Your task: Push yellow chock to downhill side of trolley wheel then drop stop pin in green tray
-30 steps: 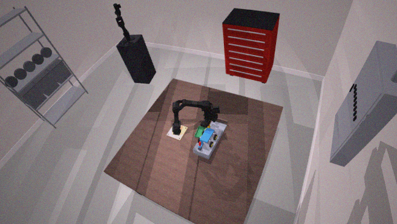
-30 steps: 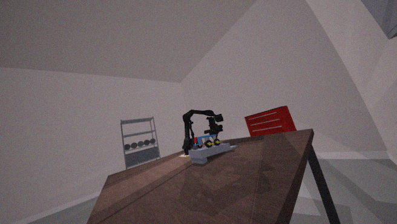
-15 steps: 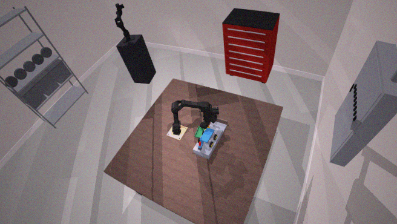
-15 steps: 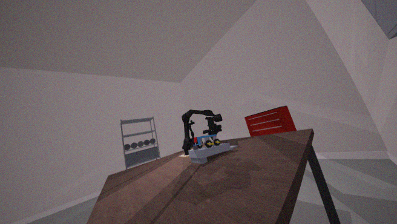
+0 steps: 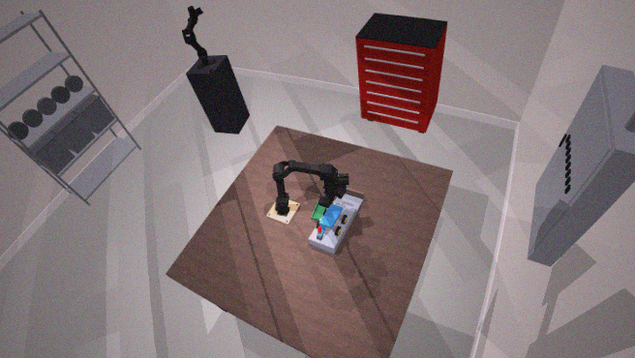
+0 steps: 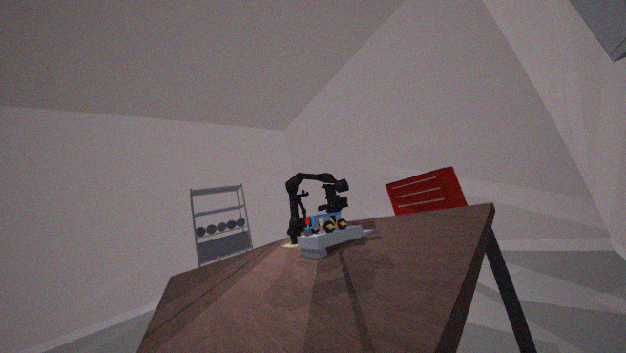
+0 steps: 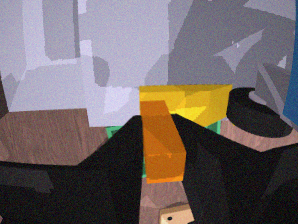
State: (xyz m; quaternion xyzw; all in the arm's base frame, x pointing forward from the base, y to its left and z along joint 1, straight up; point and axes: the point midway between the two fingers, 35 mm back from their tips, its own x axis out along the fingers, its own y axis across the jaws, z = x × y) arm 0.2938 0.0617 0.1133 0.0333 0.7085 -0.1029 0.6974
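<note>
The yellow chock lies 20 mm to the right of my gripper tip and 10 mm below it. Also, from my gripper tip: grey ramp 30 mm ahead, 120 mm to the right, 50 mm below; green tray 70 mm behind, 20 mm to the right, 100 mm below; blue trolley 30 mm ahead, 120 mm to the right, 20 mm above.
</note>
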